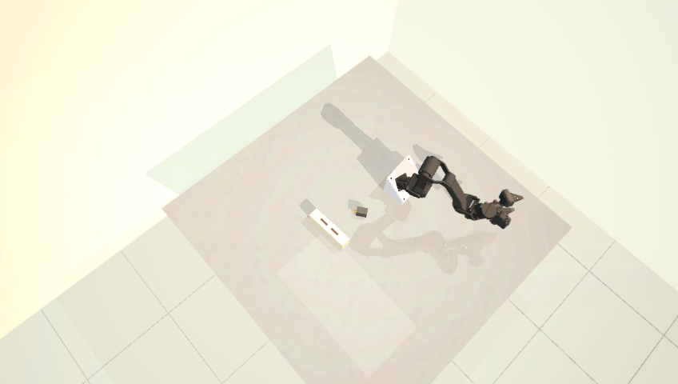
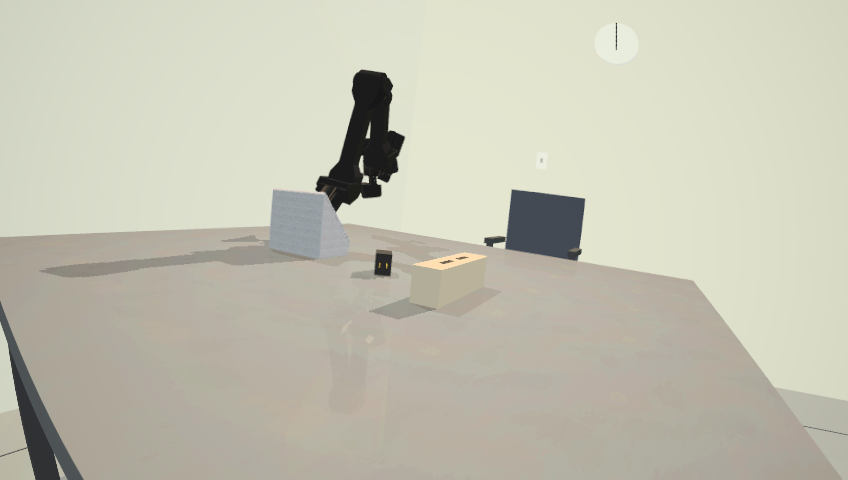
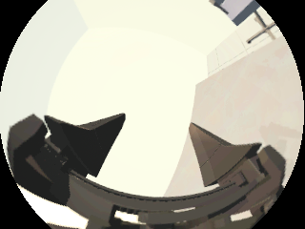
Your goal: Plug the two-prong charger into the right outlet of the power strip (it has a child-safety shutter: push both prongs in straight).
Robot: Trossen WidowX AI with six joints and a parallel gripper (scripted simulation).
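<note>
The dark two-prong charger is 500 mm ahead of my gripper tip, 400 mm to the right of it and 190 mm below it.
</note>
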